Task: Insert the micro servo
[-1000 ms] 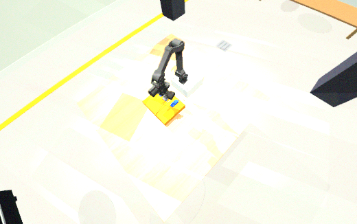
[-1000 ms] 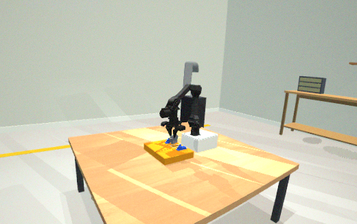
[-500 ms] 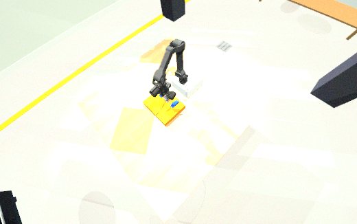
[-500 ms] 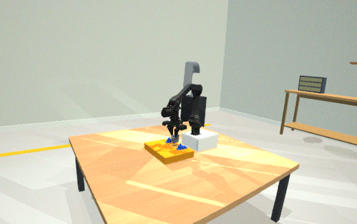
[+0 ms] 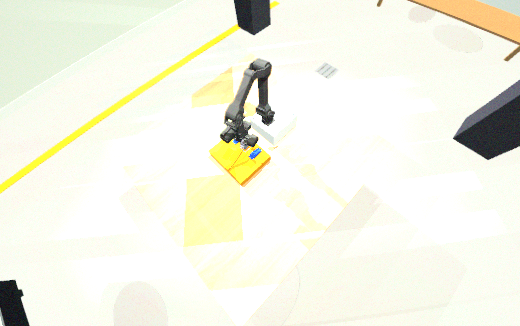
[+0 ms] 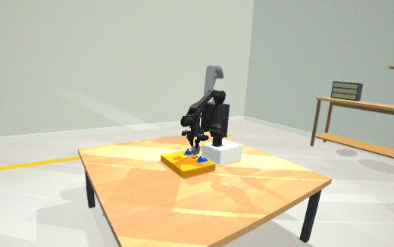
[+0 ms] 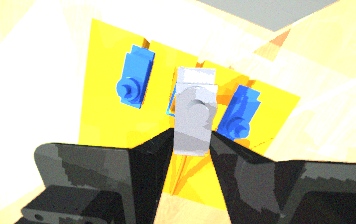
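The deck is 9 cm ahead of my gripper tip, 1 cm to the right of it and 10 cm below it.
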